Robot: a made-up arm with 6 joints. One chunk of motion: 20 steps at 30 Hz.
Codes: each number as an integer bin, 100 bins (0 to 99) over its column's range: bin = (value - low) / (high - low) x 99, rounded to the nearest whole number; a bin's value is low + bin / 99 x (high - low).
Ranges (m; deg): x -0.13..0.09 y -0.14..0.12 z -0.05..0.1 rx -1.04..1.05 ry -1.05..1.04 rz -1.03..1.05
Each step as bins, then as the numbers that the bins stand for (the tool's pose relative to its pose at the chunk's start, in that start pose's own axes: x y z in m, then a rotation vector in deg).
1 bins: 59 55 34 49 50 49
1 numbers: 0.0011 0.0044 0.0015 -0.01 0.01 0.00
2 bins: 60 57 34 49 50 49
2 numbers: 0.0033 0.0097 0.0015 -0.01 0.01 0.00
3 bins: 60 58 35 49 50 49
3 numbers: 0.0033 0.0123 0.0030 -0.01 0.01 0.00
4 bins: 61 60 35 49 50 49
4 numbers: 0.0056 0.0176 0.0030 -0.01 0.01 0.00
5 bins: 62 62 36 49 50 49
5 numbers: 0.0078 0.0228 0.0045 -0.01 0.01 0.00
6 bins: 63 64 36 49 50 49
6 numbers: 0.0100 0.0281 0.0045 -0.01 0.01 0.00
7 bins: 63 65 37 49 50 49
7 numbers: 0.0100 0.0307 0.0061 -0.01 0.01 0.00
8 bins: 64 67 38 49 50 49
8 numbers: 0.0122 0.0360 0.0076 -0.01 0.01 0.00
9 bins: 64 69 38 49 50 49
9 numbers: 0.0122 0.0412 0.0076 -0.01 0.01 0.00
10 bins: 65 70 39 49 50 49
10 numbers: 0.0144 0.0438 0.0091 -0.01 0.01 0.00
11 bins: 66 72 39 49 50 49
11 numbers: 0.0167 0.0491 0.0091 -0.01 0.01 0.00
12 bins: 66 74 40 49 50 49
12 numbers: 0.0167 0.0543 0.0106 -0.01 0.01 0.00
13 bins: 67 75 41 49 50 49
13 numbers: 0.0189 0.0570 0.0121 -0.01 0.01 0.00
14 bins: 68 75 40 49 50 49
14 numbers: 0.0211 0.0570 0.0106 -0.01 0.01 0.00
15 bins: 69 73 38 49 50 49
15 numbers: 0.0233 0.0517 0.0076 -0.01 0.01 0.00
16 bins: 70 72 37 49 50 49
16 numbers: 0.0256 0.0491 0.0061 -0.01 0.01 0.00
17 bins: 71 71 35 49 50 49
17 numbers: 0.0278 0.0465 0.0030 -0.01 0.01 0.00
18 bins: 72 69 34 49 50 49
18 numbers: 0.0300 0.0412 0.0015 -0.01 0.01 0.00
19 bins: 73 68 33 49 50 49
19 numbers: 0.0322 0.0386 0.0000 -0.01 0.01 0.00
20 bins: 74 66 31 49 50 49
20 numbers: 0.0344 0.0333 -0.0030 -0.01 0.01 0.00
